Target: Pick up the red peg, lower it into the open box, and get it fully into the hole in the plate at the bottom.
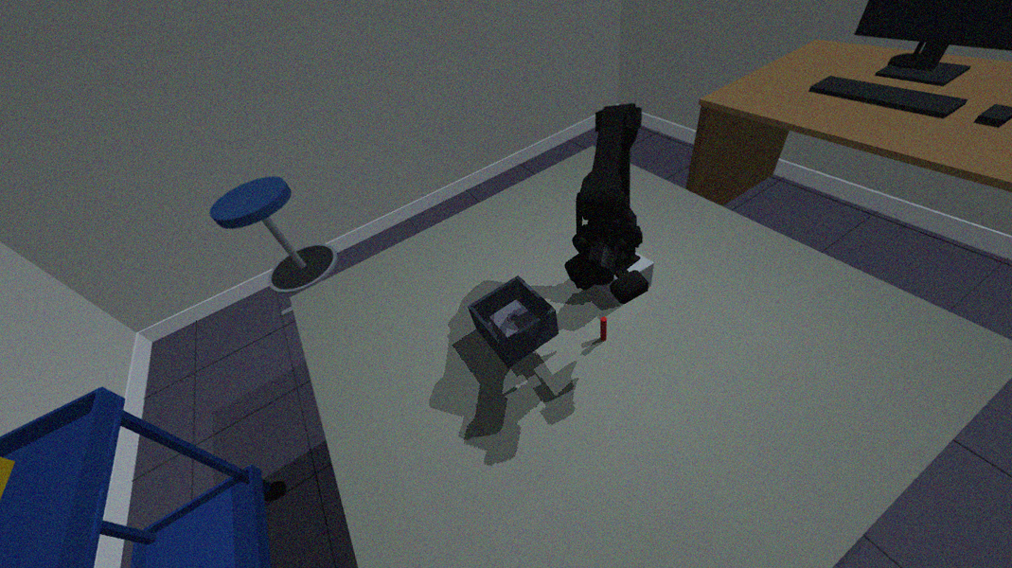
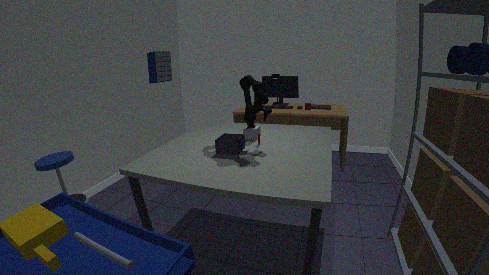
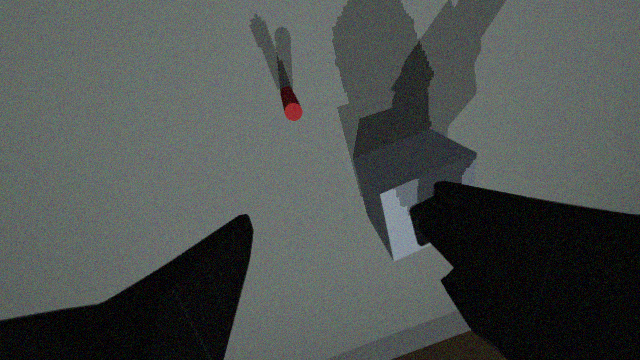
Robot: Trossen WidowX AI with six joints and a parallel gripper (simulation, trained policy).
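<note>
Now: the red peg 140 mm below my gripper tip and 20 mm ahead of it. Round my gripper tip: dark box (170 mm to the right, 170 mm ahead, 150 mm below); then pale plate (170 mm to the right, 170 mm ahead, 130 mm below).
</note>
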